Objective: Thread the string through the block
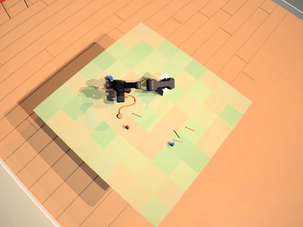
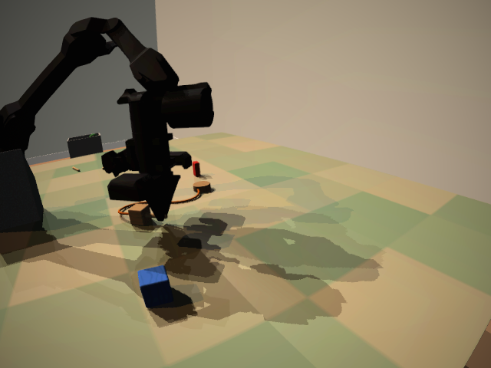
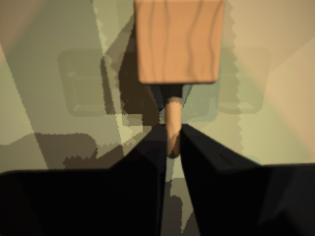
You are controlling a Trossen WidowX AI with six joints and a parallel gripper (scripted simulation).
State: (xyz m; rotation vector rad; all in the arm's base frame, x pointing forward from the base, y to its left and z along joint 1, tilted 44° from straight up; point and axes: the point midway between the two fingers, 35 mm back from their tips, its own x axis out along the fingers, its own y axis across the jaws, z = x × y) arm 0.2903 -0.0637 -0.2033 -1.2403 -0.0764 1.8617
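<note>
Right now my gripper tip is 40 mm past the wooden block, 30 mm to the right of it and 10 mm below it. Round my gripper tip: round wooden button 120 mm ahead, 130 mm to the left; then blue cube 50 mm behind, 190 mm to the right, 10 mm above; then thin wooden stick 30 mm behind, 30 mm to the left, 10 mm above.
</note>
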